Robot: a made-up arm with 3 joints. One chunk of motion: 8 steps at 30 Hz.
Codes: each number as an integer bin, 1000 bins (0 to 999) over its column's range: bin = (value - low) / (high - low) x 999, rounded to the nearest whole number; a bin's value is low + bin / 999 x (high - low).
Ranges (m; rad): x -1..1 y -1..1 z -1..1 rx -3.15..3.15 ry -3.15..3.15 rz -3.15..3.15
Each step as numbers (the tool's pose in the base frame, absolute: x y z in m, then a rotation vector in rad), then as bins.
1 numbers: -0.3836 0.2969 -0.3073 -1.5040 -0.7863 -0.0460
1 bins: 308 648 346 261 375 492
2 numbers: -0.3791 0.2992 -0.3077 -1.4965 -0.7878 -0.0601
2 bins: 310 649 346 262 375 490
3 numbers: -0.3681 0.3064 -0.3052 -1.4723 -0.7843 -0.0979
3 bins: 316 653 347 266 375 484
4 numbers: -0.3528 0.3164 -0.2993 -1.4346 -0.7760 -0.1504
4 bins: 323 658 350 272 376 476
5 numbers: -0.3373 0.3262 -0.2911 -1.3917 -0.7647 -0.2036
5 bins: 331 662 354 279 378 467
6 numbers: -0.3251 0.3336 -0.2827 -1.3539 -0.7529 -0.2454
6 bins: 337 666 358 285 380 461
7 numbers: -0.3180 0.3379 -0.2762 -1.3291 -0.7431 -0.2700
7 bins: 341 668 362 289 382 457
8 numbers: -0.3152 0.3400 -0.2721 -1.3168 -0.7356 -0.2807
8 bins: 342 669 364 291 383 455
